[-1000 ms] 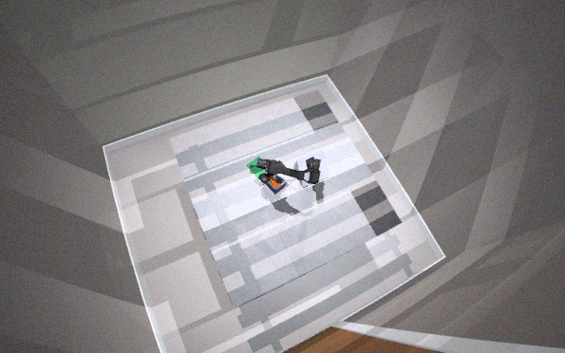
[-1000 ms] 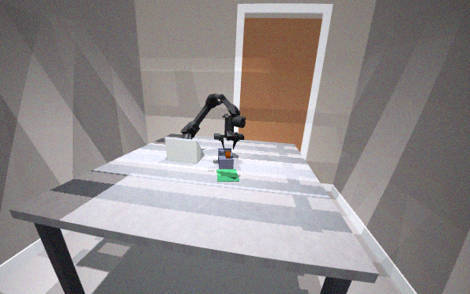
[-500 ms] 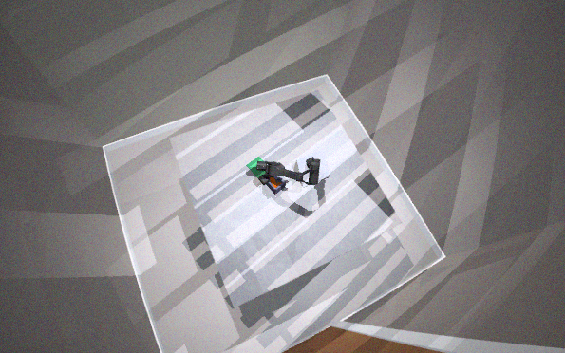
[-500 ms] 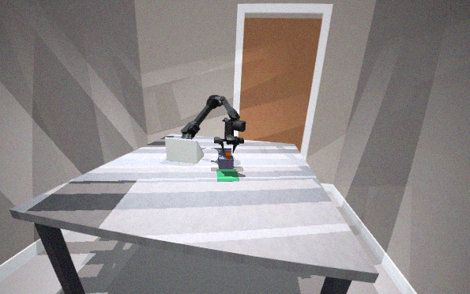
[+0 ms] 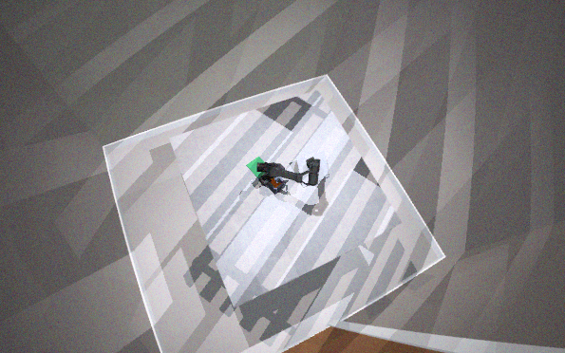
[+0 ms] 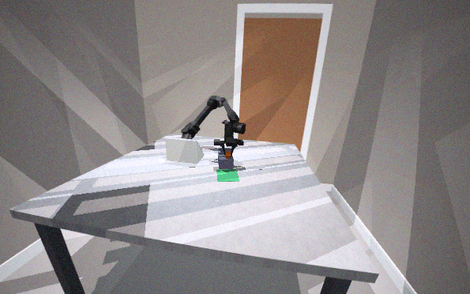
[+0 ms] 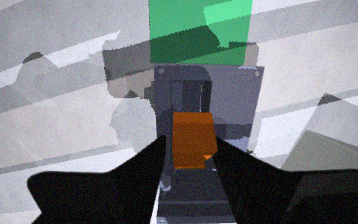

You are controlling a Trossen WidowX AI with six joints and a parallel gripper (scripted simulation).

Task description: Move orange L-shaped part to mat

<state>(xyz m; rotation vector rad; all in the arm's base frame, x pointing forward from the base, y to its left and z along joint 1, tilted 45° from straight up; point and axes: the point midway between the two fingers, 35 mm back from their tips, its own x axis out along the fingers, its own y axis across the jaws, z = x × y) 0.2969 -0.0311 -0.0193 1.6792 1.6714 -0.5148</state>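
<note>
Now: the green mat 140 mm to the right of my gripper tip, 80 mm below it and 10 mm ahead of it. Also, from my gripper tip: orange L-shaped part (30 mm to the left, 30 mm below, 20 mm behind).
</note>
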